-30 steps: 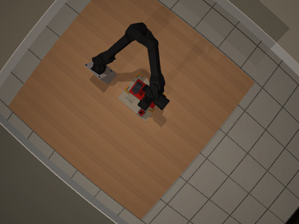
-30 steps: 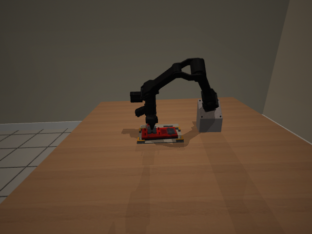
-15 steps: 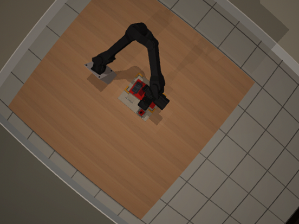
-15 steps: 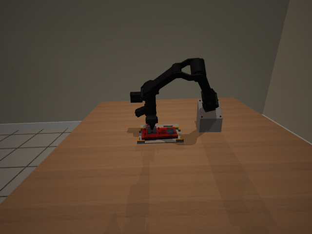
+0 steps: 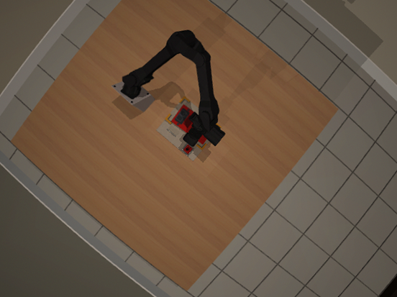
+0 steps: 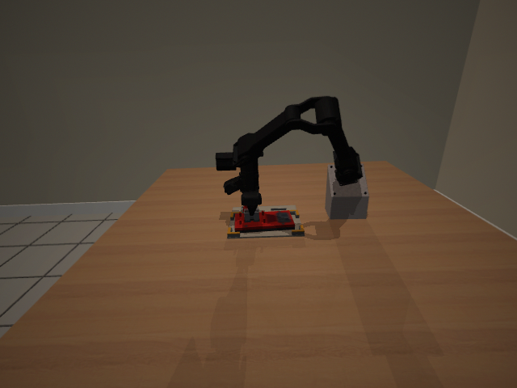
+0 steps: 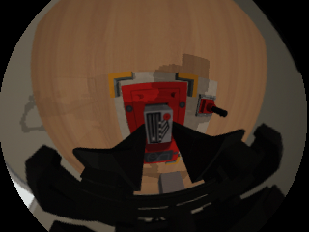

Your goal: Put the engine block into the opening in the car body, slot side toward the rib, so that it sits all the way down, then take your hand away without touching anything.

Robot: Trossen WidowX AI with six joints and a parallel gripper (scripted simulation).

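Now: gripper tip 10 mm above the engine block.
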